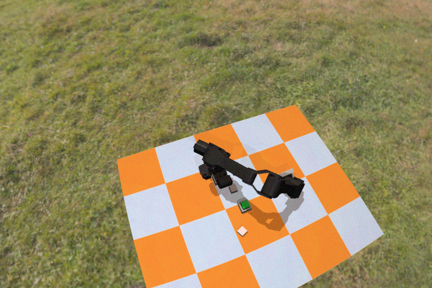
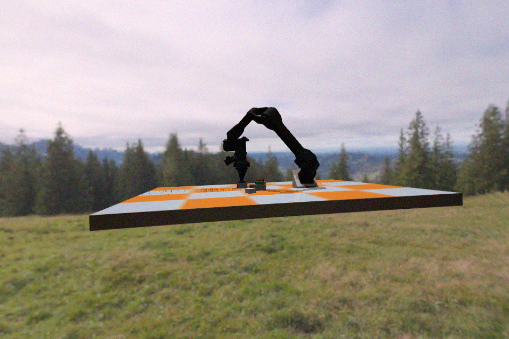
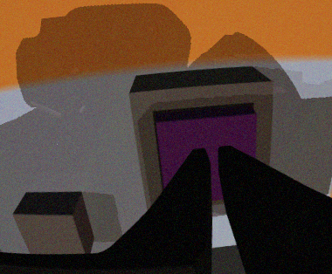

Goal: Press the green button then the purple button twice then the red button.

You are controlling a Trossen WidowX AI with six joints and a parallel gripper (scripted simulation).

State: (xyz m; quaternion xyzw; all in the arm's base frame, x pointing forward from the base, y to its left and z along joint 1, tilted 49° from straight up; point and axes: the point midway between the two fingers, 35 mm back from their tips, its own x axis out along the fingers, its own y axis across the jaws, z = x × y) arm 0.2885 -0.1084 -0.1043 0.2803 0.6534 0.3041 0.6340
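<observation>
Right now my gripper tip is 1 cm above the purple button. The rest, counted from my gripper tip: red button 10 cm behind, 2 cm to the right; then green button 18 cm to the left, 6 cm behind; then pale block 28 cm to the left, 2 cm below.
</observation>
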